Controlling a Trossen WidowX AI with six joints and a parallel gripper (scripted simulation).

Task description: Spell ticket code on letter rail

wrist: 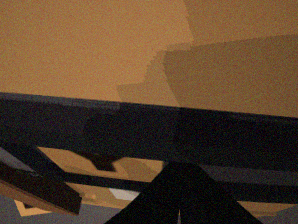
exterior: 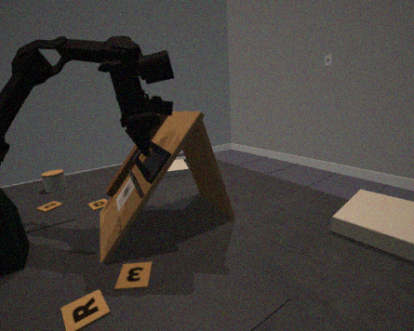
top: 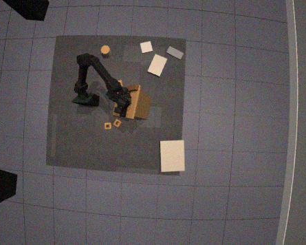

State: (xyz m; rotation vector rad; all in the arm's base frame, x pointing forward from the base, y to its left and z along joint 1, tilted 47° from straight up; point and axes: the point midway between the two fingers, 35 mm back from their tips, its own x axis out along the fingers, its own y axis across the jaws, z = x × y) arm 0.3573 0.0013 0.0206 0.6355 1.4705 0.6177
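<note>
My gripper tip is now 14 cm past the letter tile d, 18 cm to the right of it and 17 cm above it. Round my gripper tip: white ticket 6 cm behind, 1 cm to the left, 8 cm below; letter tile 8 cm behind, 18 cm to the right, 17 cm below; cream slab 18 cm ahead, 41 cm to the left, 16 cm below.
</note>
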